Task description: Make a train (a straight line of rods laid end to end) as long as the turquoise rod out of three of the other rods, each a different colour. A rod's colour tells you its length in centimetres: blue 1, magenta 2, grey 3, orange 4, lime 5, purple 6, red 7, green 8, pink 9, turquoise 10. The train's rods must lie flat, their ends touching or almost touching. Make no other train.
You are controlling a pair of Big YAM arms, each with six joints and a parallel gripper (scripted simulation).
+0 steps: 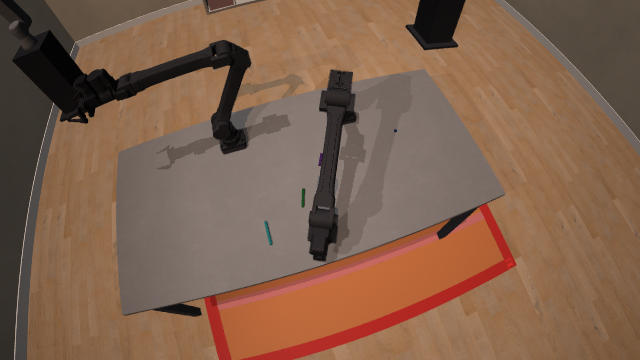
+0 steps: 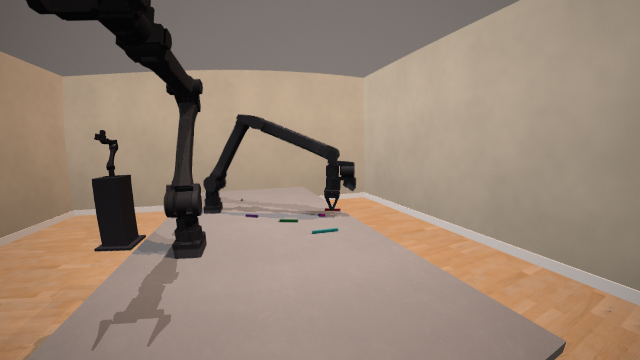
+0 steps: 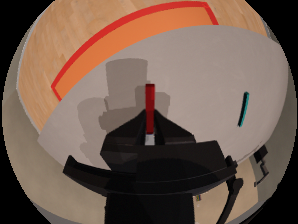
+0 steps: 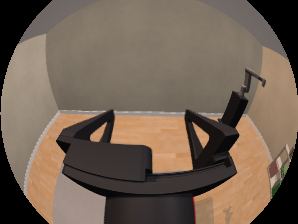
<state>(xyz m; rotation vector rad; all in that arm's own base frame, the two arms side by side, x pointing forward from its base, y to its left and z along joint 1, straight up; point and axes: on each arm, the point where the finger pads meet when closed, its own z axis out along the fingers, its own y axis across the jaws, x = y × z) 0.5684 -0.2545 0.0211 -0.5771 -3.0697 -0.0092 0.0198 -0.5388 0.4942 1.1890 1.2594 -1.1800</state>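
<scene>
My left gripper is now 40 mm past the magenta rod, 30 mm above it and 20 mm to the right of it. Also, from my left hand: turquoise rod (200 mm to the right, 90 mm behind, 30 mm below); then red rod (10 mm below); then green rod (200 mm behind, 30 mm to the right, 30 mm below).
</scene>
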